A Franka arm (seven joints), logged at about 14 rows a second.
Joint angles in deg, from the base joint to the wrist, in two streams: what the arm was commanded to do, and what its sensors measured. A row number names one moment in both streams.
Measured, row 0:
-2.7, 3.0, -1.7, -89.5, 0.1, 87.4, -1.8
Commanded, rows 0 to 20:
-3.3, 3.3, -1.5, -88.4, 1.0, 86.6, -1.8
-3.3, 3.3, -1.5, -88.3, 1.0, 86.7, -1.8
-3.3, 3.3, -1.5, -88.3, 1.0, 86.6, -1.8
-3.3, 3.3, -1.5, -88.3, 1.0, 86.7, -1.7
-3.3, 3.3, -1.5, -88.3, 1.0, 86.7, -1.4
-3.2, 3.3, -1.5, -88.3, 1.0, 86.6, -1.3
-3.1, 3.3, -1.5, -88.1, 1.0, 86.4, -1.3
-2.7, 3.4, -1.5, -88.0, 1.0, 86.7, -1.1
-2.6, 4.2, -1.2, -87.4, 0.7, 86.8, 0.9
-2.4, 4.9, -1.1, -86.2, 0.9, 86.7, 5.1
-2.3, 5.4, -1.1, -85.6, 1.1, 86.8, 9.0
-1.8, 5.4, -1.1, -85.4, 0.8, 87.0, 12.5
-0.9, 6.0, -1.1, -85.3, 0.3, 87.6, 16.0
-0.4, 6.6, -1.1, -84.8, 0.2, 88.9, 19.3
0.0, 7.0, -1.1, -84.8, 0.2, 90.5, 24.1
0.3, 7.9, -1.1, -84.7, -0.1, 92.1, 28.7
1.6, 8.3, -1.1, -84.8, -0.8, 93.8, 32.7
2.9, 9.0, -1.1, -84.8, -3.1, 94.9, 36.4
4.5, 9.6, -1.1, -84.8, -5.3, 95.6, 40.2
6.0, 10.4, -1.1, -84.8, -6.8, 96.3, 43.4
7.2, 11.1, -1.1, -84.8, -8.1, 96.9, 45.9
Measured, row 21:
4.6, 9.3, -0.9, -86.4, -5.1, 96.2, 39.5
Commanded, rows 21 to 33:
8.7, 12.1, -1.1, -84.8, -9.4, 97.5, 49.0
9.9, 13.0, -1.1, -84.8, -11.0, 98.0, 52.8
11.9, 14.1, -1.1, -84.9, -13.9, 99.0, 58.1
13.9, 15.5, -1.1, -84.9, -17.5, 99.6, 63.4
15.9, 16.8, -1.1, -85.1, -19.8, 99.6, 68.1
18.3, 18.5, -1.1, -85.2, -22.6, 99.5, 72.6
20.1, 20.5, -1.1, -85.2, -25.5, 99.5, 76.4
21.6, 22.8, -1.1, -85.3, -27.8, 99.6, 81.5
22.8, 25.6, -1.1, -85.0, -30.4, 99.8, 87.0
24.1, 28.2, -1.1, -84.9, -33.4, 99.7, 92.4
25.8, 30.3, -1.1, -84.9, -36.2, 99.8, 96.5
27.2, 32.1, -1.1, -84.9, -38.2, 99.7, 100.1
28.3, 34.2, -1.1, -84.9, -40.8, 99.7, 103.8
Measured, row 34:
26.0, 30.6, -0.5, -86.5, -36.5, 99.9, 96.9
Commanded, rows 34 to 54:
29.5, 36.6, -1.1, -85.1, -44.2, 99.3, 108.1
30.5, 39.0, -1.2, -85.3, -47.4, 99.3, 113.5
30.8, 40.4, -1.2, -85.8, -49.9, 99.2, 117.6
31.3, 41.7, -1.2, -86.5, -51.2, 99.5, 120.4
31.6, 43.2, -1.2, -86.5, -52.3, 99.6, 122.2
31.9, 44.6, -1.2, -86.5, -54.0, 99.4, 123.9
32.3, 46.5, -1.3, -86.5, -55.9, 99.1, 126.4
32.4, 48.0, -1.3, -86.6, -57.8, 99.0, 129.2
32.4, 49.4, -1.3, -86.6, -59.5, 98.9, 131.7
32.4, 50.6, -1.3, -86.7, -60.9, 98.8, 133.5
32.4, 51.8, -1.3, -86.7, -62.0, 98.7, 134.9
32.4, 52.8, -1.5, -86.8, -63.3, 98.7, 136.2
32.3, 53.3, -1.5, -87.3, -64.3, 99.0, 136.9
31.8, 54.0, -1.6, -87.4, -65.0, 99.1, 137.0
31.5, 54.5, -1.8, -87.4, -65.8, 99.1, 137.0
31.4, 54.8, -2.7, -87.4, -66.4, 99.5, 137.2
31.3, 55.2, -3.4, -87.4, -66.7, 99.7, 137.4
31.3, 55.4, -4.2, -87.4, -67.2, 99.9, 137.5
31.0, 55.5, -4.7, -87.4, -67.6, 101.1, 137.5
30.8, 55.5, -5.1, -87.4, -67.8, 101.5, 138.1
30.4, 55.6, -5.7, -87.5, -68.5, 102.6, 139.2
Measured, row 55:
31.2, 55.7, -5.2, -87.1, -66.6, 100.9, 136.6
